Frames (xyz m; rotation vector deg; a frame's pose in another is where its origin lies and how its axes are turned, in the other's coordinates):
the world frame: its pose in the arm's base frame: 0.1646 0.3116 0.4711 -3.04 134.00 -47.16
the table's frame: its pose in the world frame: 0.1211 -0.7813 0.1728 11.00 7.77 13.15
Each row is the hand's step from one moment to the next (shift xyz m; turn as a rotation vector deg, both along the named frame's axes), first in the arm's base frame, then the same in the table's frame.
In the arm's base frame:
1: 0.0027 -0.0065 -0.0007 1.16 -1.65 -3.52
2: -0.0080 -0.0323 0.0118 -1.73 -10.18 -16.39
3: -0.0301 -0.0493 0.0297 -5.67 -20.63 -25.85
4: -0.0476 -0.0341 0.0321 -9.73 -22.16 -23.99
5: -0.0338 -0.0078 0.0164 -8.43 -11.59 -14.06
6: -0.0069 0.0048 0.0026 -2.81 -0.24 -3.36
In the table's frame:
1: -0.0018 -0.0030 0.0061 1.23 1.28 3.65
2: -0.0017 -0.0329 0.0128 11.27 1.02 15.72
3: 0.0043 -0.0646 0.0054 20.00 -2.94 26.78
4: 0.0169 -0.0630 -0.0142 22.01 -6.86 25.09
5: 0.0163 -0.0297 -0.0181 15.07 -4.26 12.56
6: 0.0039 -0.0011 -0.0078 4.28 0.41 0.87

